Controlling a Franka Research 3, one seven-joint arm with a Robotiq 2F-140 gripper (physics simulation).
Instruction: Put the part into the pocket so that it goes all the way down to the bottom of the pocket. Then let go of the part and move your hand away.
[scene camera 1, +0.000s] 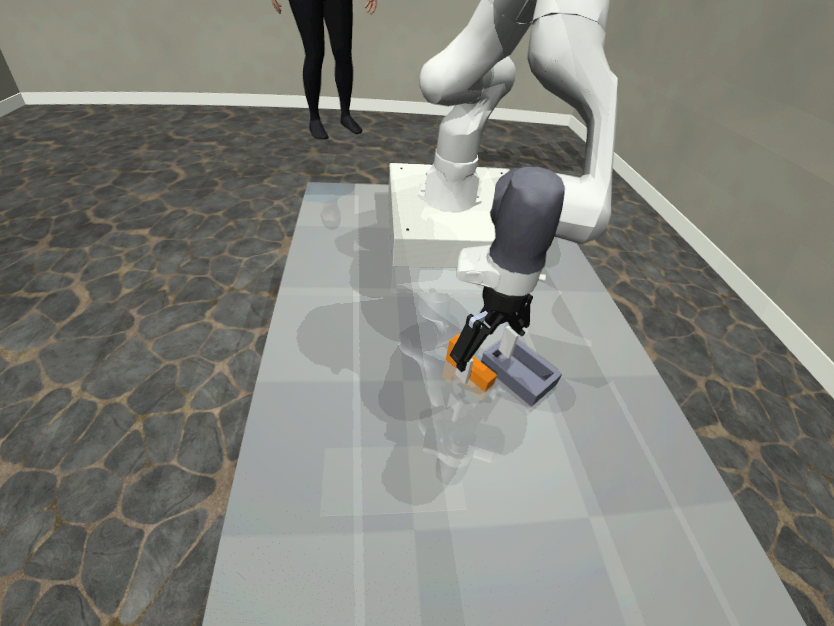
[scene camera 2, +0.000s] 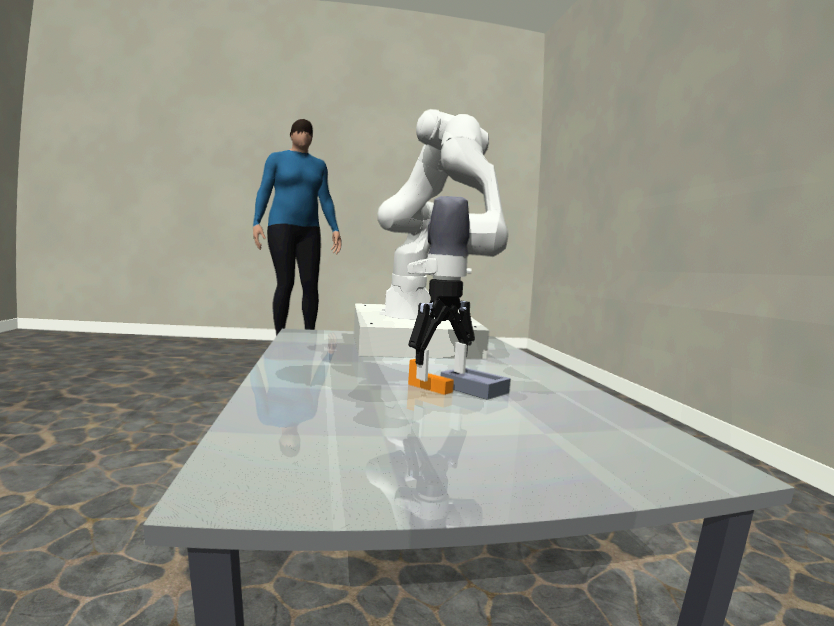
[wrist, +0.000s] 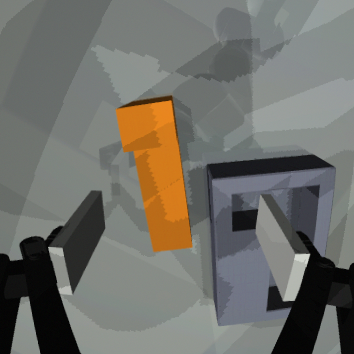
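The orange L-shaped part (scene camera 1: 483, 378) (scene camera 2: 441, 385) (wrist: 165, 185) lies on the table beside the block, outside the pocket. Its wider end is at the top in the wrist view. The grey-violet block with the pocket (scene camera 1: 530, 390) (scene camera 2: 479, 387) (wrist: 237, 280) sits close to the right of the part, with a gap between them. My gripper (scene camera 1: 485, 358) (scene camera 2: 441, 374) (wrist: 179, 211) is open, its fingers far apart and pointing down. In the wrist view the part lies between the finger lines, with gaps on both sides. The right finger is over the block and hides some of the pocket.
The glossy grey table (scene camera 1: 363, 566) (scene camera 2: 323, 485) shows reflections and shadows. The white robot base (scene camera 1: 437, 252) (scene camera 2: 377, 343) stands at the back of the table. A person (scene camera 1: 326, 60) (scene camera 2: 294, 195) stands behind the table, to the left of the arm.
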